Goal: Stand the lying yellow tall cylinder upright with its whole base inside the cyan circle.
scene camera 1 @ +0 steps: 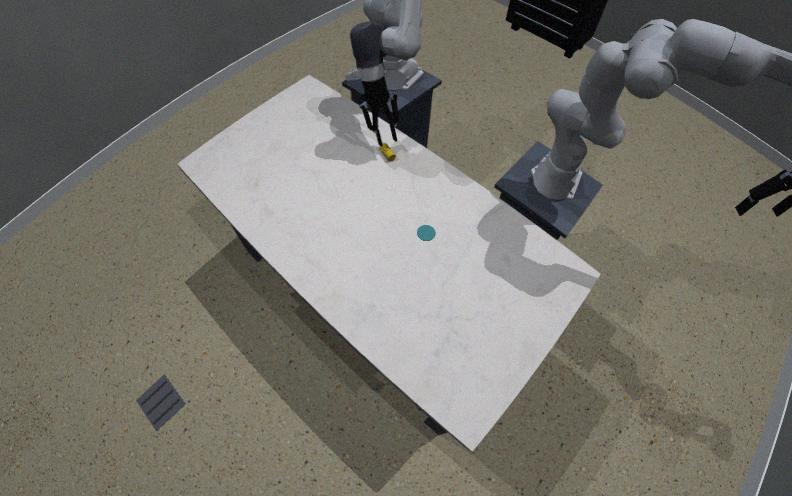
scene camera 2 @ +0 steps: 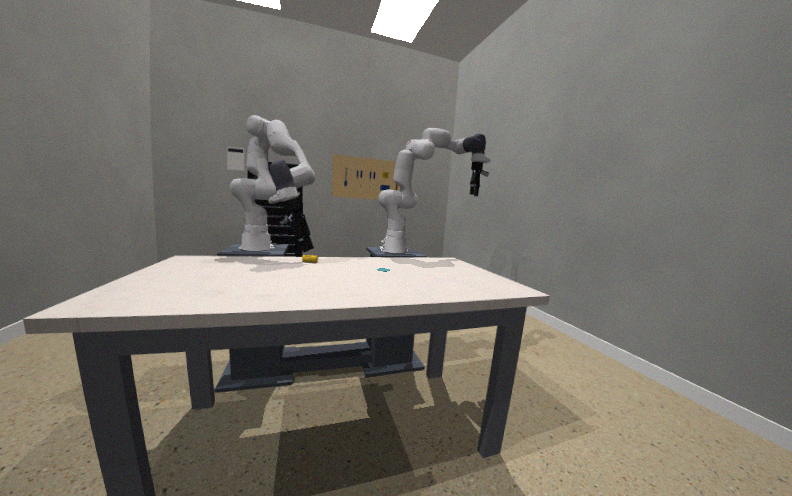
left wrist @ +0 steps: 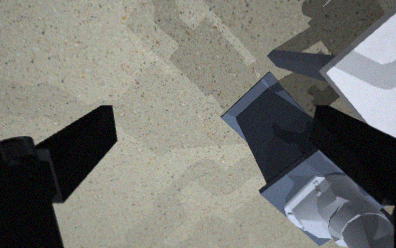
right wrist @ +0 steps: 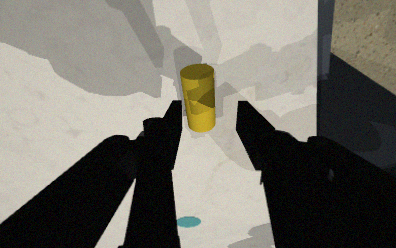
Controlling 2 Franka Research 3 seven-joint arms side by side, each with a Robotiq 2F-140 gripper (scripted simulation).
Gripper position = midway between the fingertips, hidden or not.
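Observation:
You'd find my left gripper at (left wrist: 213,123). My right gripper (scene camera 1: 388,142) is visible too, also at (scene camera 2: 308,250) and at (right wrist: 209,115). There's a yellow cylinder (right wrist: 197,80) as well, but in the left wrist view the cylinder is out of frame. And I can see an arm pedestal (left wrist: 277,132).

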